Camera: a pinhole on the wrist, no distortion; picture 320 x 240 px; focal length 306.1 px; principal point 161.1 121.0 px. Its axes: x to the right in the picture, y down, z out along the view. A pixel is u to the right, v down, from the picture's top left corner.
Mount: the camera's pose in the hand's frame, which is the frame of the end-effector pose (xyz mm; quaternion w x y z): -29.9 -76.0 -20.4 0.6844 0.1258 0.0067 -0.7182
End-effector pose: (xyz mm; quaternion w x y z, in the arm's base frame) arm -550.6 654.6 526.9 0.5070 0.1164 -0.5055 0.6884
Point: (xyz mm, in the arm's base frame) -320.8 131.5 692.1
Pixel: 244.9 14.8
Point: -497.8 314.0 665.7
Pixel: 154.9 88.8
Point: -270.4 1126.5 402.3
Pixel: behind the camera
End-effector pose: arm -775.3 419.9 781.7 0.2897 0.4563 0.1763 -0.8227
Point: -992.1 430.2 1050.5
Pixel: 183.2 65.6
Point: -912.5 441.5 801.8
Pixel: outside the picture
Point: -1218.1 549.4 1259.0
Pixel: 284.0 50.0
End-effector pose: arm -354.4 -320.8 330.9 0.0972 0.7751 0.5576 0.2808
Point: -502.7 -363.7 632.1
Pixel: behind the camera
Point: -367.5 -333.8 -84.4
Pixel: 206.5 78.3
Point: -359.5 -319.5 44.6
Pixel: 177.2 100.9
